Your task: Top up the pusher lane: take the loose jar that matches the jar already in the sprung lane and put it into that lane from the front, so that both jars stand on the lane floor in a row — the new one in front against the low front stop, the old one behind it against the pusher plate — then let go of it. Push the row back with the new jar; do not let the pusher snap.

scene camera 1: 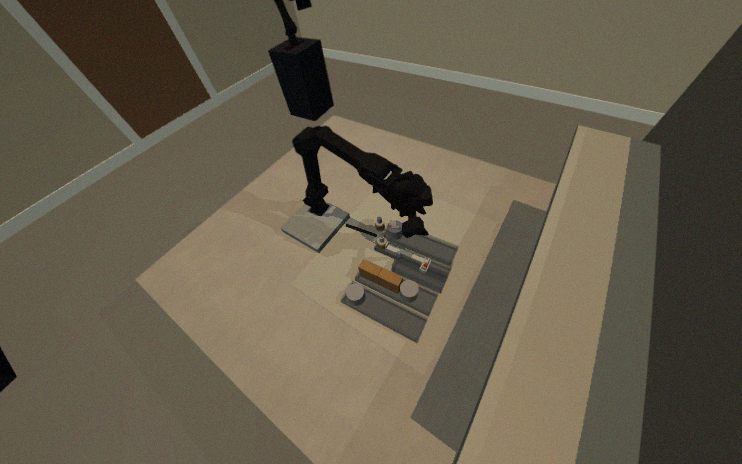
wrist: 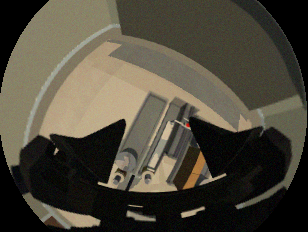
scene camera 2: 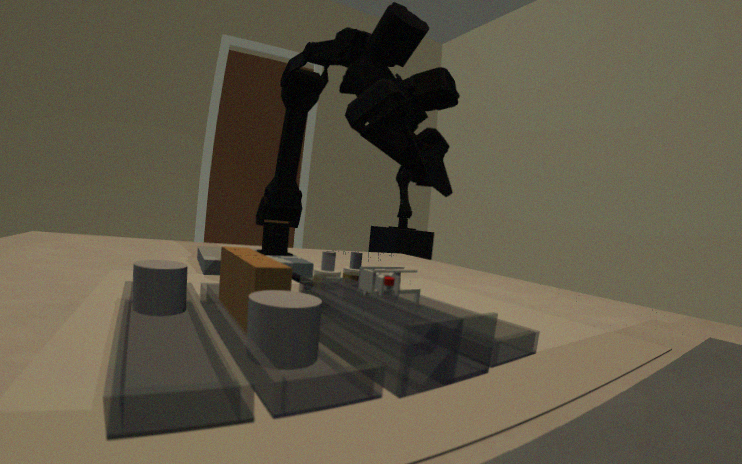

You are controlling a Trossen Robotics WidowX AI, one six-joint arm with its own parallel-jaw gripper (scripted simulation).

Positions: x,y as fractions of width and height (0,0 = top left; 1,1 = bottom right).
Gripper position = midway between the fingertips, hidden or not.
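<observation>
Scene camera 2: my gripper (scene camera 2: 0.59,0.40), open, holding nothing. Orange box (scene camera 2: 0.34,0.59). Another orange box (scene camera 2: 0.31,0.59). Grey round jar (scene camera 2: 0.21,0.62). Scene camera 1: gripper (scene camera 1: 0.57,0.48). Wrist view: gripper again (wrist: 0.51,0.52).
</observation>
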